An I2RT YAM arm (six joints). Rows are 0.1 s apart.
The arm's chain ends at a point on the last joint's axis. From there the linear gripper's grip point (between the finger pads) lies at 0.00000 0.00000 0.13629 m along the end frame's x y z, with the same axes.
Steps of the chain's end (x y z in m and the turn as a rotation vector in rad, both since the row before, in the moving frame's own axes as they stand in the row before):
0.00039, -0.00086, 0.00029, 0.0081, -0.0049, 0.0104
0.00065, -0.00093, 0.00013, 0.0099, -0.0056, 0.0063
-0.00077, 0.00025, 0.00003, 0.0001, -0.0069, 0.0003
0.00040, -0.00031, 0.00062, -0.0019, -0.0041, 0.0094
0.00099, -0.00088, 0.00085, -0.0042, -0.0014, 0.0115
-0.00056, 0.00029, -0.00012, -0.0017, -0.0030, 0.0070
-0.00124, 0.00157, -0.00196, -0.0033, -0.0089, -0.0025
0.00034, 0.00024, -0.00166, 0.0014, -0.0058, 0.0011
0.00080, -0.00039, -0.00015, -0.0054, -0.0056, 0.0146
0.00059, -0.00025, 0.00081, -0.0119, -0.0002, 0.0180
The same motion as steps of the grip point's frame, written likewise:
-0.00027, -0.00197, 0.00028, 0.0081, -0.0049, 0.0104
-0.00011, -0.00228, 0.00012, 0.0099, -0.0056, 0.0063
-0.00171, 0.00024, 0.00003, 0.0001, -0.0069, 0.0003
-0.00016, -0.00005, 0.00062, -0.0019, -0.0041, 0.0094
0.00080, -0.00031, 0.00085, -0.0042, -0.0014, 0.0115
-0.00097, 0.00052, -0.00012, -0.0017, -0.0030, 0.0070
-0.00245, 0.00202, -0.00197, -0.0033, -0.0089, -0.0025
-0.00045, 0.00005, -0.00166, 0.0014, -0.0058, 0.0011
0.00003, 0.00034, -0.00015, -0.0054, -0.0056, 0.0146
0.00055, 0.00137, 0.00080, -0.0119, -0.0002, 0.0180

